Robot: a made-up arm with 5 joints.
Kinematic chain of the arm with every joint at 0, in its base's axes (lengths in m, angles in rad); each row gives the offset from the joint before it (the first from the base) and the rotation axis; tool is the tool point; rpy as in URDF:
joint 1: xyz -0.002 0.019 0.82 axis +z
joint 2: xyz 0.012 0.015 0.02 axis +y
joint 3: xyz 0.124 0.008 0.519 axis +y
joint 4: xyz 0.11 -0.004 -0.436 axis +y
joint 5: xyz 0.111 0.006 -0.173 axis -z
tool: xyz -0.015 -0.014 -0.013 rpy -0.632 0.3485 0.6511
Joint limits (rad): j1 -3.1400..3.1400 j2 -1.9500..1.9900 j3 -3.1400..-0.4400 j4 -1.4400..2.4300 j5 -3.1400..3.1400
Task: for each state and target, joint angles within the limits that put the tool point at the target. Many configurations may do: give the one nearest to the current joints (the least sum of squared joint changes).
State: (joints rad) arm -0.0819 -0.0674 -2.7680 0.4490 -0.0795
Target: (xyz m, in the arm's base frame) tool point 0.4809 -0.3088 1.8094
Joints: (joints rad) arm -0.6138 -0.0018 -2.2911 0.8133 -0.0550
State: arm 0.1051 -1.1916 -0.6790 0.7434 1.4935
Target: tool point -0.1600 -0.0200 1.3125
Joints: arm 0.4780 -1.8722 -0.6208 0.9271 1.4407
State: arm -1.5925 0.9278 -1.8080 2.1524 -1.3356
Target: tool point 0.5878 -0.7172 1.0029
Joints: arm -0.9032 0.7278 -2.2178 1.8421 -1.3627
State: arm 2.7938 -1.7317 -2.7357 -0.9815 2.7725
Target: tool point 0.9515 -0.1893 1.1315
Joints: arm 2.9710 -1.3138 -2.6352 -1.1580 2.7800
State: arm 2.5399 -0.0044 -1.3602 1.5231 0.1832
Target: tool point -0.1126 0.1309 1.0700
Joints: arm 2.2632 -0.6470 -0.5227 2.0611 0.1675
